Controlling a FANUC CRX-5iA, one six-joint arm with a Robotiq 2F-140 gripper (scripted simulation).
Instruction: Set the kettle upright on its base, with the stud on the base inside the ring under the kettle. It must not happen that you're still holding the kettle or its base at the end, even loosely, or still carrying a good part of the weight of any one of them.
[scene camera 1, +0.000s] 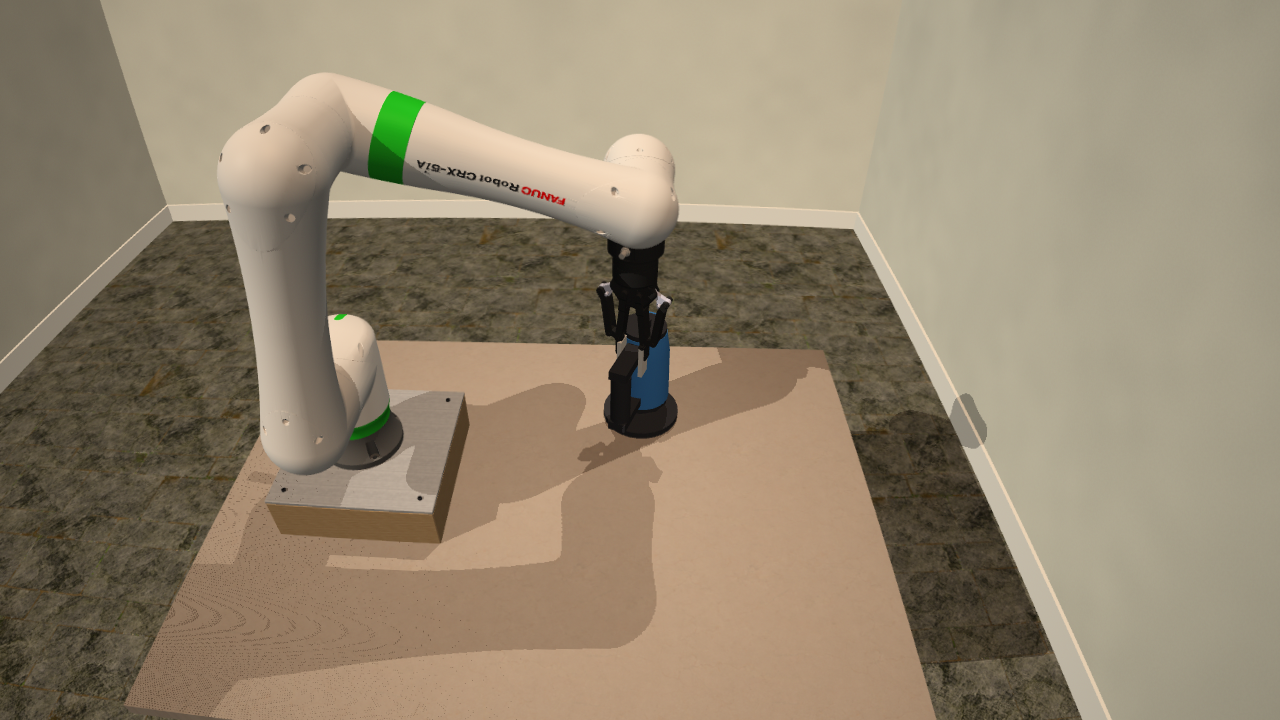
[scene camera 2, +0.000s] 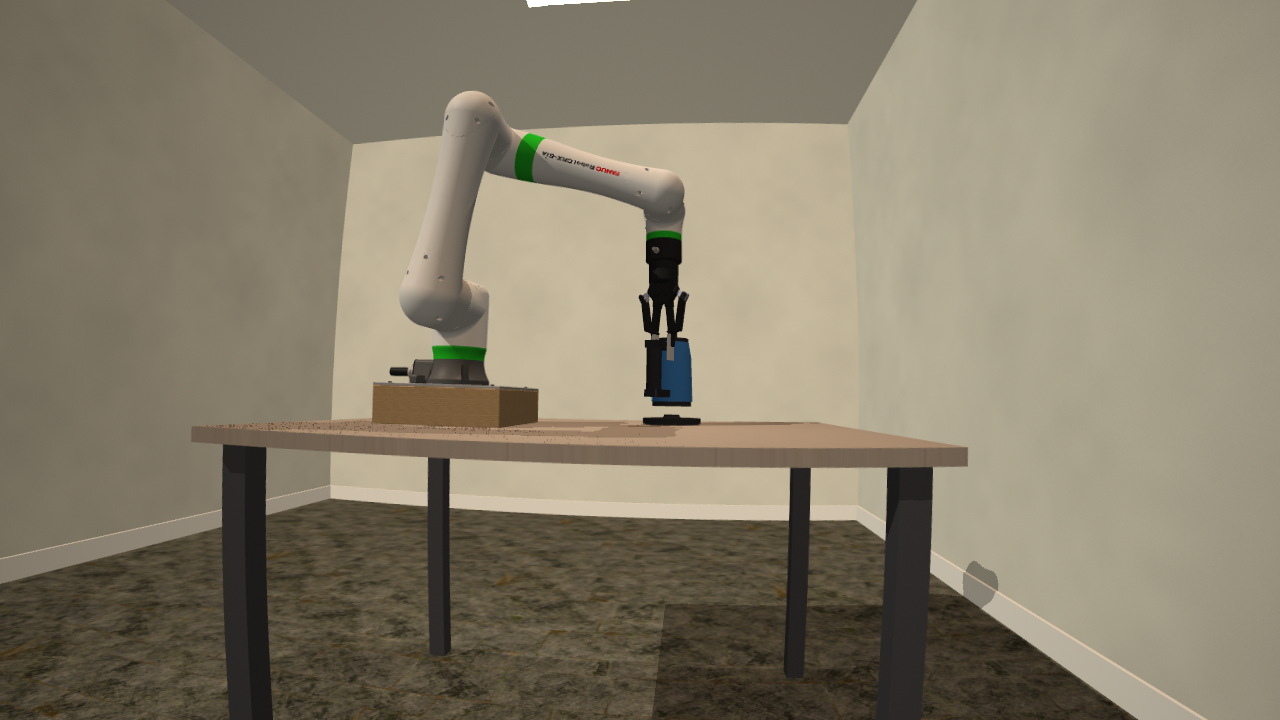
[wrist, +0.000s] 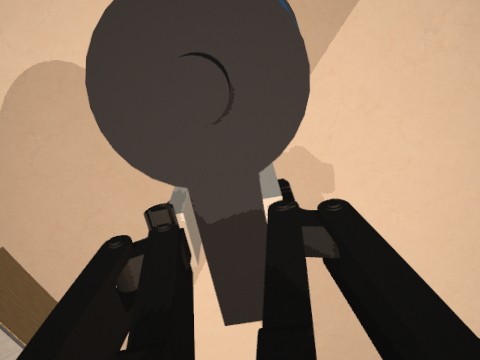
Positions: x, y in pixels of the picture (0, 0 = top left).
Labels:
my gripper: scene camera 1 631, 370; scene camera 2; wrist
kettle: scene camera 1; scene camera 2 672, 385; wrist
same spot on kettle: (wrist: 232, 91) = (scene camera 1: 650, 328)
same spot on my gripper: (scene camera 2: 674, 326) = (wrist: 302, 233)

